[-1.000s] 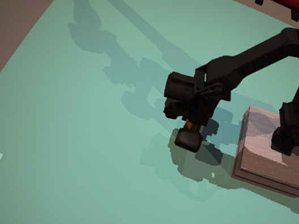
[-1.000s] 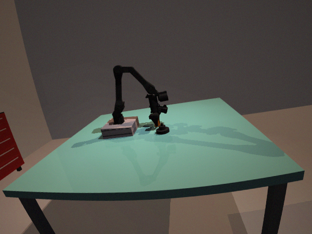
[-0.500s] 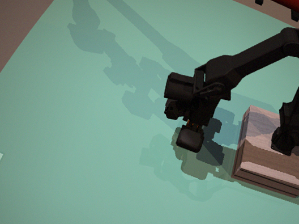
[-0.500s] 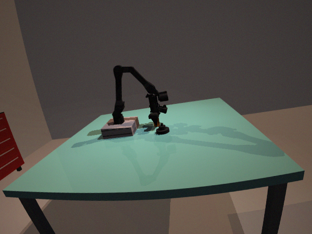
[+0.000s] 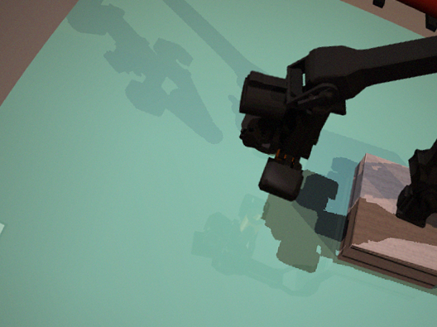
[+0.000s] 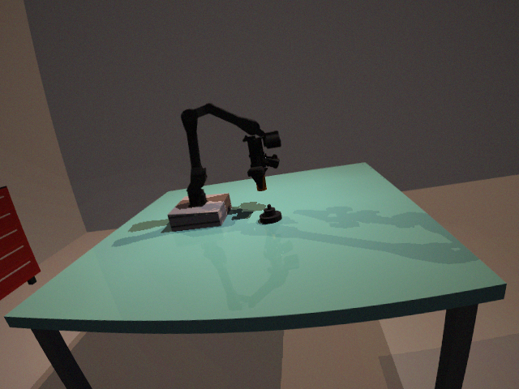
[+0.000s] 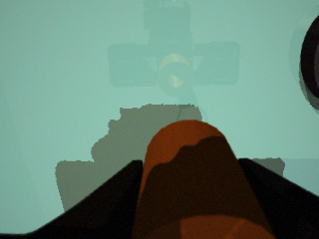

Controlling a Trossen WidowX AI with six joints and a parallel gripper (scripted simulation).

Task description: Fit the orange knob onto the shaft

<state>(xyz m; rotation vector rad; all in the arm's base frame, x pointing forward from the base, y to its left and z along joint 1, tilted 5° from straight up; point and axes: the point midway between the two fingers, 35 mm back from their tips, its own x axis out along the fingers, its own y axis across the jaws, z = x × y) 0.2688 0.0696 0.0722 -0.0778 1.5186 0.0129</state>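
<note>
Now: gripper tip 13 cm to the left of the dark round pedestal, 6 cm above it and 5 cm short of it. The rest, counted from my gripper tip: orange knob: 2 cm above.
</note>
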